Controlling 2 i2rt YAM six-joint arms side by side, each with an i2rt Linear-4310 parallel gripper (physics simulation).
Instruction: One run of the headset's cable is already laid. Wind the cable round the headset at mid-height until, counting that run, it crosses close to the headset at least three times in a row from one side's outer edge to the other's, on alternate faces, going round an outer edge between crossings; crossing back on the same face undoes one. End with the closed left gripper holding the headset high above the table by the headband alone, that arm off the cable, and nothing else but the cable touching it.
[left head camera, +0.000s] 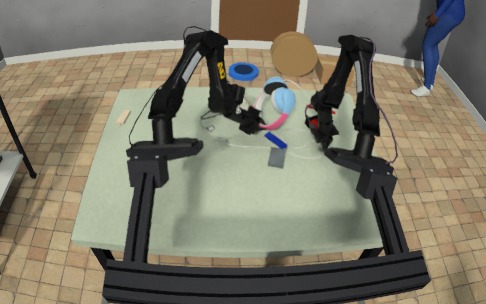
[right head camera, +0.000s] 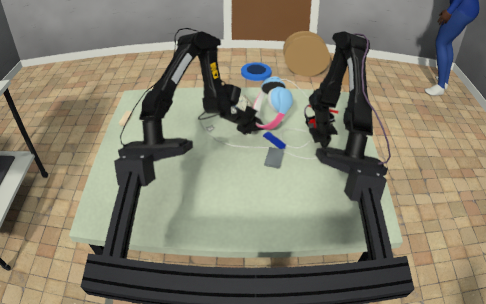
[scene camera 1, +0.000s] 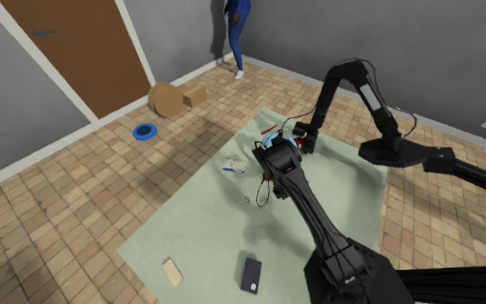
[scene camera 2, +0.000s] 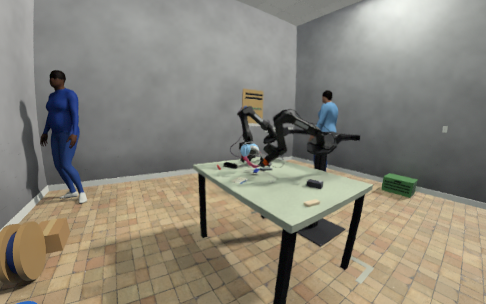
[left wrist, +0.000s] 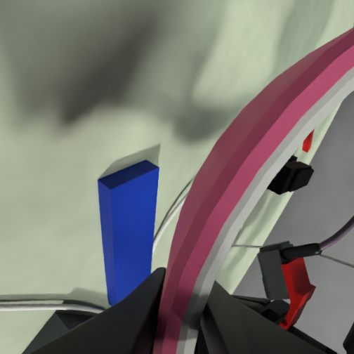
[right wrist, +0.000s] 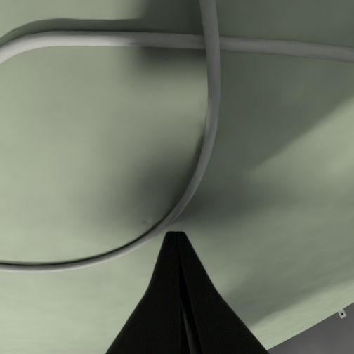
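Seen in the pictures: left gripper, fingertip midpoint: (left head camera: 266, 127) (right head camera: 264, 127) (scene camera 2: 258, 165); right gripper, fingertip midpoint: (left head camera: 324, 150) (scene camera 1: 305, 152); left arm's base, origin of the base link: (left head camera: 163, 145) (right head camera: 154, 145) (scene camera 1: 351, 284) (scene camera 2: 321, 144); right arm's base, origin of the base link: (left head camera: 361, 158) (right head camera: 353, 158) (scene camera 1: 389, 149) (scene camera 2: 273, 136).
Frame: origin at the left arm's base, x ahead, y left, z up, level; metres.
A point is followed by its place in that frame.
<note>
The headset, with light-blue ear cups (left head camera: 284, 102) {x 0.373, y -0.332, z -0.060 m} (right head camera: 281, 100) {x 0.376, y -0.335, z -0.054 m} (scene camera 2: 248, 150) {x 0.491, y -0.248, z -0.071 m} and a pink-and-white headband (left wrist: 215, 195), hangs above the table's far part, cups up and away. My left gripper (left head camera: 261, 125) {x 0.388, y -0.277, z -0.205 m} (right head camera: 257, 126) {x 0.388, y -0.277, z -0.205 m} (left wrist: 179, 281) is shut on the headband. A thin white cable (left head camera: 250, 146) {x 0.324, y -0.238, z -0.261 m} (right head camera: 240, 146) {x 0.319, y -0.196, z -0.259 m} (left wrist: 50, 305) (right wrist: 214, 100) loops on the table; a stretch arcs past the cups. Its crossings on the headset cannot be told. My right gripper (left head camera: 326, 145) {x 0.362, y -0.526, z -0.254 m} (right head camera: 324, 144) {x 0.362, y -0.526, z -0.254 m} (right wrist: 173, 241) is shut, low over the table; the cable passes just beyond its tips, with none seen between them.
A blue block (left head camera: 276, 140) {x 0.375, y -0.323, z -0.252 m} (left wrist: 129, 235) and a grey block (left head camera: 277, 157) {x 0.274, y -0.335, z -0.247 m} (right head camera: 274, 157) {x 0.274, y -0.335, z -0.247 m} lie under and in front of the headset. A black block (left wrist: 290, 176) and red stick (scene camera 1: 269, 129) {x 0.646, y -0.515, z -0.254 m} lie toward the far edge. A circuit board (scene camera 1: 234, 165) {x 0.594, y -0.140, z -0.261 m}, beige block (scene camera 1: 173, 272) {x 0.388, y 0.359, z -0.247 m} and black box (scene camera 1: 251, 276) {x 0.176, y 0.157, z -0.226 m} lie elsewhere.
</note>
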